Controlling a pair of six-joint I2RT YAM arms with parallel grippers.
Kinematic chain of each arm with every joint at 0, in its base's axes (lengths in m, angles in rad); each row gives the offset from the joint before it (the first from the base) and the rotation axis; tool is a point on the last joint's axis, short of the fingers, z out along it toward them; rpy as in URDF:
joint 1: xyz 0 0 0.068 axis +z
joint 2: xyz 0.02 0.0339 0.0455 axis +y
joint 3: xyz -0.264 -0.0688 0 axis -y
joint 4: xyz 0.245 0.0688 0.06 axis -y
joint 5: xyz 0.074 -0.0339 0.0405 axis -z
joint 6: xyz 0.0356 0 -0.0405 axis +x
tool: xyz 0 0 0 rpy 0 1.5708 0
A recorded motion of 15 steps. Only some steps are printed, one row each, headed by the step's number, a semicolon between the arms.
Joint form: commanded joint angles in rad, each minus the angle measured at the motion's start. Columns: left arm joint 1, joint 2, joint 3, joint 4, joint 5, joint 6; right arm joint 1, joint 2, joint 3, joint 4, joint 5, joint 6.
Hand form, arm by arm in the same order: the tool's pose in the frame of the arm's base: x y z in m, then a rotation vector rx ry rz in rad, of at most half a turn. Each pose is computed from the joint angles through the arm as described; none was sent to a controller.
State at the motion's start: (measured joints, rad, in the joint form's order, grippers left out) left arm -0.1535 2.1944 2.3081 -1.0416 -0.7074 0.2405; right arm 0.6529 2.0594 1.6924 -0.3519 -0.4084 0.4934
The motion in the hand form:
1: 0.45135 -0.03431 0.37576 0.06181 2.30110 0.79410; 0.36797 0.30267 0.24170 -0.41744 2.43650 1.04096
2: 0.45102 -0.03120 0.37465 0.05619 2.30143 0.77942; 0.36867 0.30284 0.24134 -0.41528 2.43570 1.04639
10: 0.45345 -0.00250 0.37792 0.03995 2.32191 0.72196; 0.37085 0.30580 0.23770 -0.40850 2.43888 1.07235
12: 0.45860 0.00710 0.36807 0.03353 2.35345 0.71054; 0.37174 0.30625 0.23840 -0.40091 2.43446 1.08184
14: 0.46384 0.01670 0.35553 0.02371 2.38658 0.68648; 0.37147 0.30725 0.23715 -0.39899 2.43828 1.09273
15: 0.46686 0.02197 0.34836 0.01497 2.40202 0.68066; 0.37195 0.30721 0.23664 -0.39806 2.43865 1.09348
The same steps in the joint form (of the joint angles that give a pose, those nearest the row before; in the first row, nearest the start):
1: 0.0305 -0.0988 -0.0137 0.0445 0.0649 -0.0408; 0.0050 0.0126 0.0119 -0.0128 -0.0112 0.0143
2: 0.0381 -0.1084 -0.0342 0.0598 0.0790 -0.0426; 0.0041 0.0151 0.0133 -0.0097 -0.0146 0.0172
10: 0.1074 -0.1019 -0.0081 0.0521 0.1649 -0.0217; 0.0052 0.0311 0.0210 0.0030 -0.0303 0.0325
12: 0.1304 -0.0820 -0.0101 0.0482 0.1877 -0.0226; 0.0046 0.0329 0.0240 0.0096 -0.0334 0.0409
14: 0.1534 -0.0649 -0.0269 0.0550 0.2181 -0.0288; 0.0061 0.0358 0.0232 0.0130 -0.0402 0.0476
15: 0.1654 -0.0546 -0.0366 0.0619 0.2279 -0.0319; 0.0054 0.0375 0.0239 0.0139 -0.0411 0.0481

